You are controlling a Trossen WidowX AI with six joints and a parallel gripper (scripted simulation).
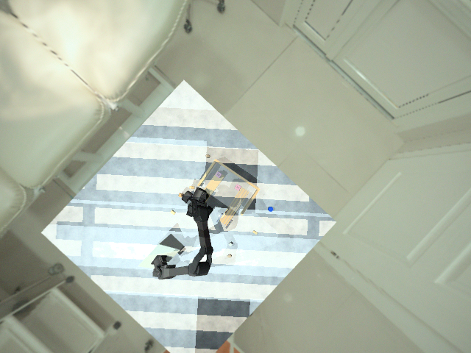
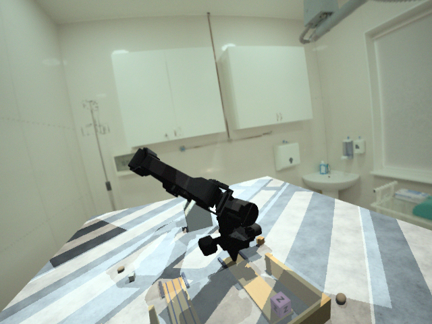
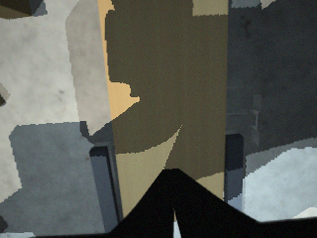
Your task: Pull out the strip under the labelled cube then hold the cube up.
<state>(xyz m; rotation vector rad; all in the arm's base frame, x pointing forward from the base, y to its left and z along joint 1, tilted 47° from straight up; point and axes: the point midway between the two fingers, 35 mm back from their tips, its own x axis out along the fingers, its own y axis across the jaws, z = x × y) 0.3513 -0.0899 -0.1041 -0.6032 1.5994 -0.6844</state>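
My gripper tip is now 12 cm to the right of the orange cube and 4 cm past it. Round my gripper tip: white cube: 31 cm to the right, 10 cm behind; then blue dot: 38 cm to the right, 22 cm ahead.
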